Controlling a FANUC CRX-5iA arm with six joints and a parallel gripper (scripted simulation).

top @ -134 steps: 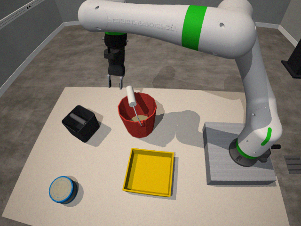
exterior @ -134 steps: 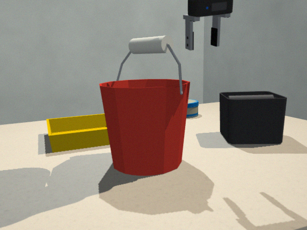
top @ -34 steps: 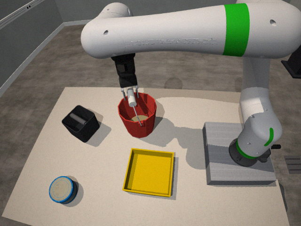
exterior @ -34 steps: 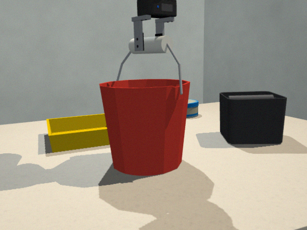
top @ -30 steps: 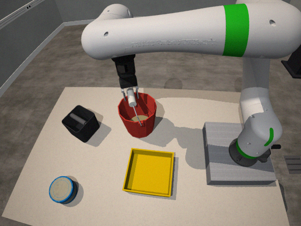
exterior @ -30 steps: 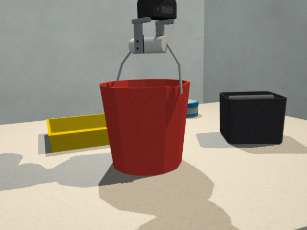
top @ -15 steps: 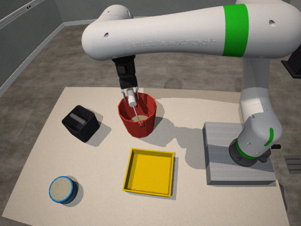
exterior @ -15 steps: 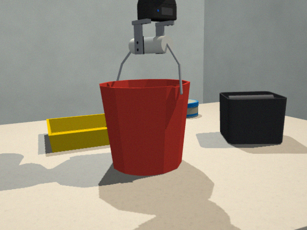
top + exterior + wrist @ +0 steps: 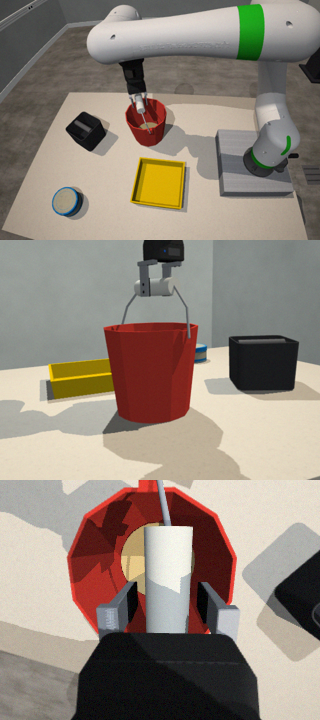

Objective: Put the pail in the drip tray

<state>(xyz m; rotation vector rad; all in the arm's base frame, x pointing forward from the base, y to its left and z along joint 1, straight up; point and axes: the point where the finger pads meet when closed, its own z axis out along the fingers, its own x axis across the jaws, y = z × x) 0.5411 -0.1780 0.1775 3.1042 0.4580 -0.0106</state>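
Right now my hand is 1 cm past the red pail and 10 cm above it. The rest, counted from my hand: yellow drip tray 9 cm behind, 27 cm to the left, 24 cm below; blue-rimmed round tin 31 cm ahead, 39 cm to the left, 23 cm below.
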